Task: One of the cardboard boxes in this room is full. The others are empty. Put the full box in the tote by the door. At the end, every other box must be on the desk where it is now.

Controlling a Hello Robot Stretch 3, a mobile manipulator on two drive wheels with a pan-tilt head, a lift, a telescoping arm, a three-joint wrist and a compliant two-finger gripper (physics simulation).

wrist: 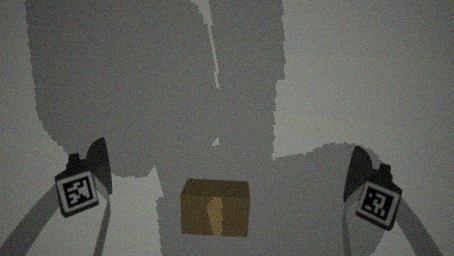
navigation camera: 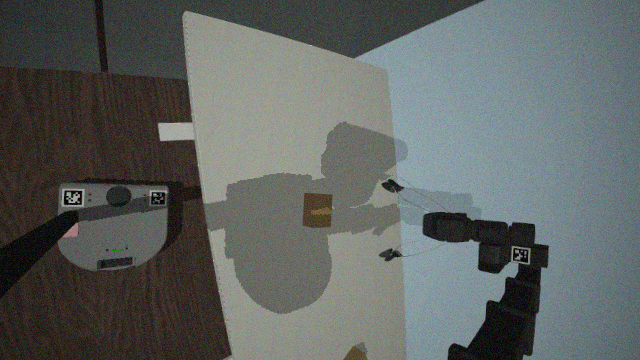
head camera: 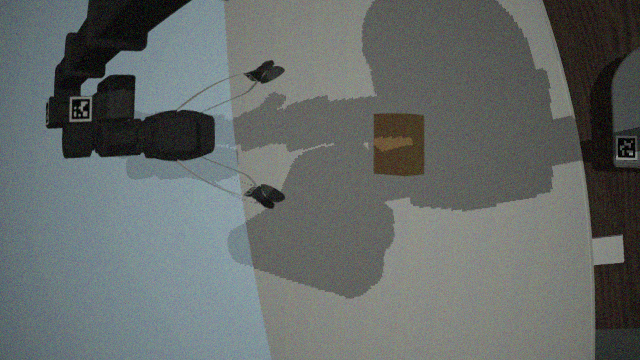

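Where they show: gripper, fingertip midpoint: (wrist: 228,162) (navigation camera: 381,219) (head camera: 281,132); robot's base, origin of the base link: (navigation camera: 118,195).
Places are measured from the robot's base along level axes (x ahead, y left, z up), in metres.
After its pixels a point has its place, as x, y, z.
Observation:
A brown cardboard box (head camera: 399,162) @(0.024, -0.425, 0.770) (navigation camera: 317,220) @(-0.027, -0.422, 0.770) (wrist: 192,215) @(0.027, -0.444, 0.770) stands on the pale desk (head camera: 475,280) @(0.198, -0.313, 0.720) (navigation camera: 260,100) @(0.266, -0.268, 0.720) (wrist: 350,75) @(-0.186, -0.628, 0.720), in shadow with a small lit patch. My gripper (head camera: 265,134) @(-0.022, -0.560, 0.876) (navigation camera: 391,220) @(-0.022, -0.560, 0.876) (wrist: 228,162) @(-0.022, -0.560, 0.876) is open and empty, its fingers spread wide and pointing toward the box from the wall side. The box is apart from the fingers; in the wrist view it shows low between them. Part of a second box (navigation camera: 356,353) @(-0.507, -0.640, 0.747) shows at the bottom edge of the navigation view. Whether either box is full cannot be seen. The tote does not show.
A light blue wall (head camera: 125,280) @(0.265, -0.918, 1.040) (navigation camera: 525,100) @(0.343, -0.903, 1.169) runs along the desk's far edge, behind my wrist. My grey base (head camera: 627,105) @(-0.107, -0.125, 0.160) (navigation camera: 112,230) @(-0.118, 0.015, 0.160) stands on the dark wood floor (navigation camera: 125,310) @(-0.490, -0.028, 0.000) beside the near edge. A white piece (head camera: 607,250) @(0.292, -0.185, 0.025) (navigation camera: 175,131) @(0.296, -0.201, 0.025) sticks out from under that edge.

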